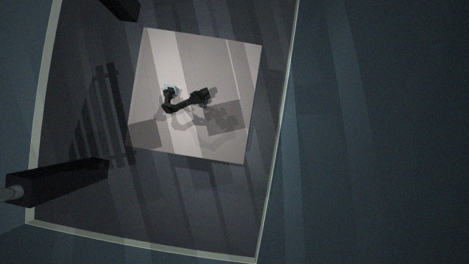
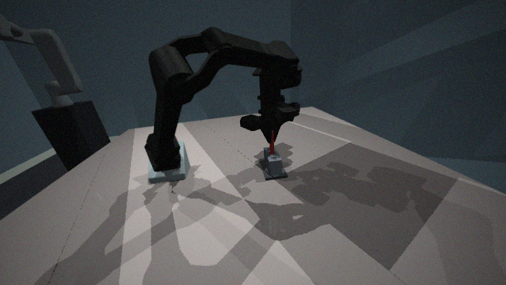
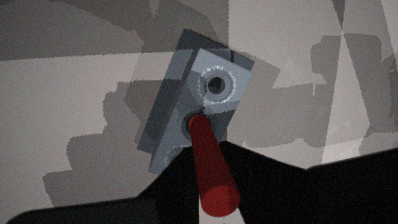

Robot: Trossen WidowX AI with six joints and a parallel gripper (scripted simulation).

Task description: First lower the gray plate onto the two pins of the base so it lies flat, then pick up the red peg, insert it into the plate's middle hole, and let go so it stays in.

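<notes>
Now: the red peg right at my gripper tip. Round my gripper tip: gray plate 5 cm below; then flat base 9 cm below.
</notes>
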